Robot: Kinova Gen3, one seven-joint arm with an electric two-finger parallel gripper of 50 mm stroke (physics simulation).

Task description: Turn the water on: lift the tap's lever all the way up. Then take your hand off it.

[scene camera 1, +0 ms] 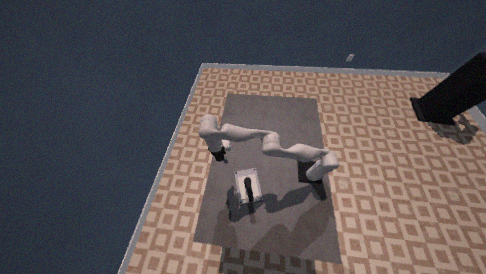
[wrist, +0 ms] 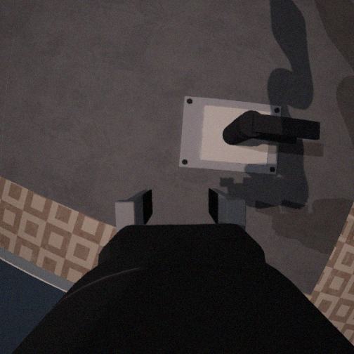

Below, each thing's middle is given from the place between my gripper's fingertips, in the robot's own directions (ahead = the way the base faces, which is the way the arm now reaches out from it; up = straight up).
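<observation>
The tap lever (wrist: 250,123) is 17 cm lower than my hand, and it also lies 17 cm behind it and 10 cm to the left of it. As for the pale base plate (wrist: 193,109), I find it 31 cm below my hand, 15 cm behind and 6 cm to the left.
</observation>
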